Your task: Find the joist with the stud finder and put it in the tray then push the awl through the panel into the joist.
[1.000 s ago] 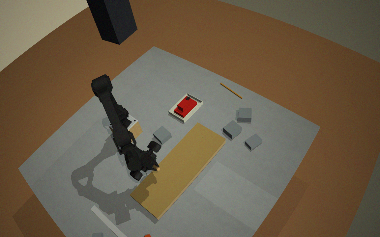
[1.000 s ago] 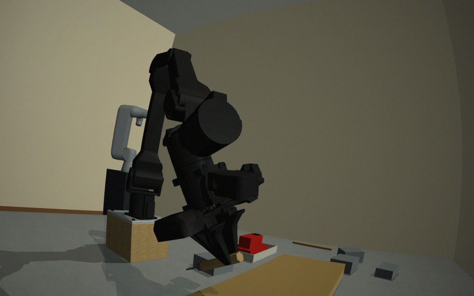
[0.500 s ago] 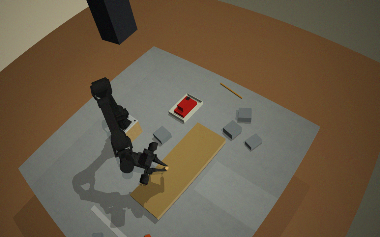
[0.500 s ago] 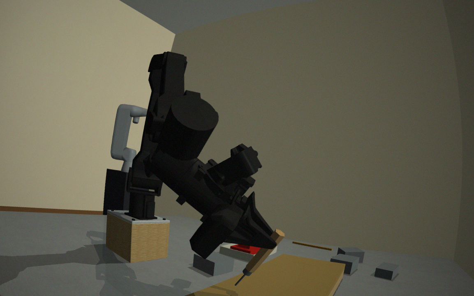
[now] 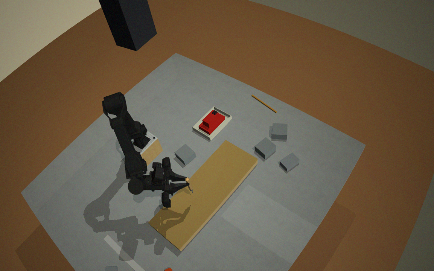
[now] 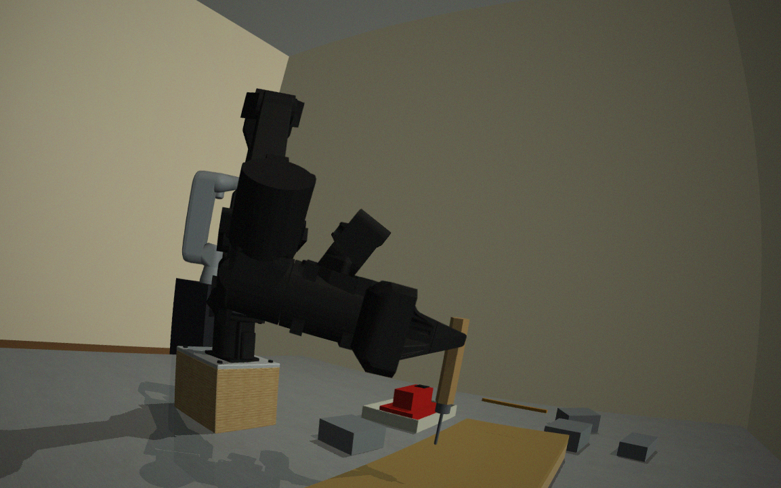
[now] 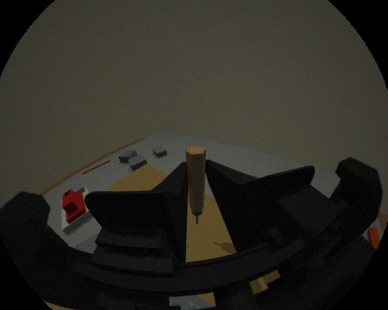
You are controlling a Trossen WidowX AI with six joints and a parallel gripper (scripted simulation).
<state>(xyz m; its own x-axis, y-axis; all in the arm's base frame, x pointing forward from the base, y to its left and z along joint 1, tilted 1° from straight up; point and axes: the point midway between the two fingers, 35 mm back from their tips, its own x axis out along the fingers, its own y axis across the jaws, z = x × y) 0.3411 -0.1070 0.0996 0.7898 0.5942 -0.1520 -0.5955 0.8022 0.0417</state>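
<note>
My gripper tip is 60 mm above the awl and 10 mm past it. Also, from my gripper tip: red stud finder: 400 mm to the left, 180 mm behind, 150 mm below; then white strip: 380 mm to the right, 200 mm below, 110 mm behind; then tray: 390 mm to the left, 190 mm below, 180 mm behind.
</note>
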